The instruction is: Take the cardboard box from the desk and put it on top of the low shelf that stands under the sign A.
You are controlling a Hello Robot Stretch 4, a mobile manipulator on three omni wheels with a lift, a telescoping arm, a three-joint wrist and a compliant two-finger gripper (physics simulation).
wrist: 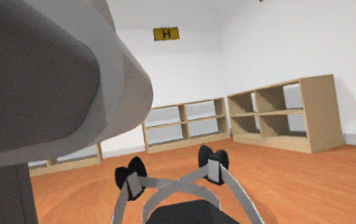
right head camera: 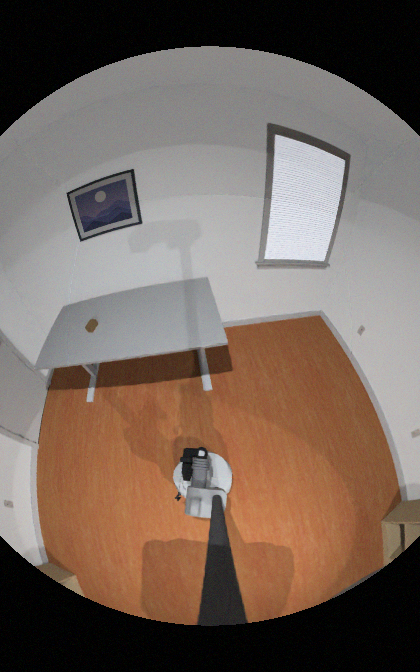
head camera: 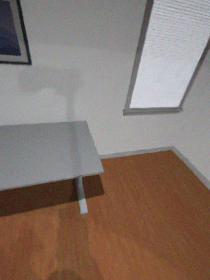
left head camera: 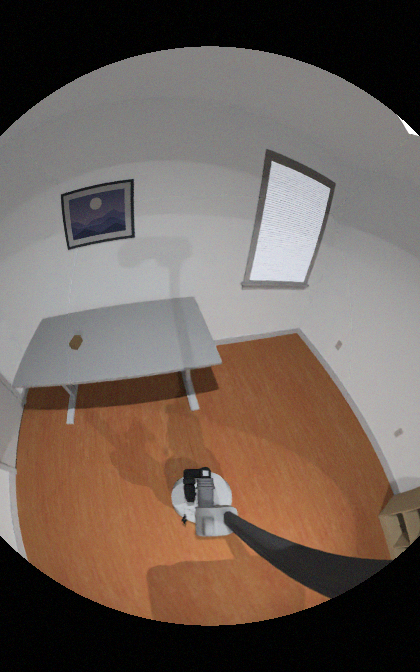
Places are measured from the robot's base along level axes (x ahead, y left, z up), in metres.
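Where they show: gripper, fingertip midpoint: (wrist: 171,164).
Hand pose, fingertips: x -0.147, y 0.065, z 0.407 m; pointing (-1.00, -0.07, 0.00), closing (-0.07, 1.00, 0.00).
Note:
After its pixels a point has its place.
The cardboard box (left head camera: 76,342) (right head camera: 91,325) is small and brown and sits on the left part of the grey desk (head camera: 40,152) @[y 0.430, x 0.942, z 0.692 m] (left head camera: 130,340) (right head camera: 145,320). The box does not show in the head camera view. My gripper (wrist: 171,164) @[y 0.065, x -0.147, z 0.407 m] is open, with no object between its fingertips; it is over the robot's base, well away from the desk. Sign A does not show in any view. In the wrist view a yellow sign H (wrist: 166,34) @[y 0.095, x -3.374, z 1.712 m] hangs above a low wooden shelf (wrist: 187,144) @[y 0.143, x -2.973, z 0.000 m]. Which shelf stands under sign A cannot be told.
Another wooden shelf (wrist: 322,115) @[y 1.244, x -1.661, z 0.254 m] (left head camera: 407,502) (right head camera: 406,512) stands by the wall. Part of a further shelf (wrist: 75,163) @[y -1.270, x -2.594, z 0.036 m] shows at the left in the wrist view. The desk's legs (head camera: 82,197) (left head camera: 190,392) (right head camera: 204,372) stand on the orange floor (head camera: 150,215) @[y -0.698, x 0.774, z -0.028 m]. The robot's base (left head camera: 222,492) (right head camera: 220,472) is in front of the desk.

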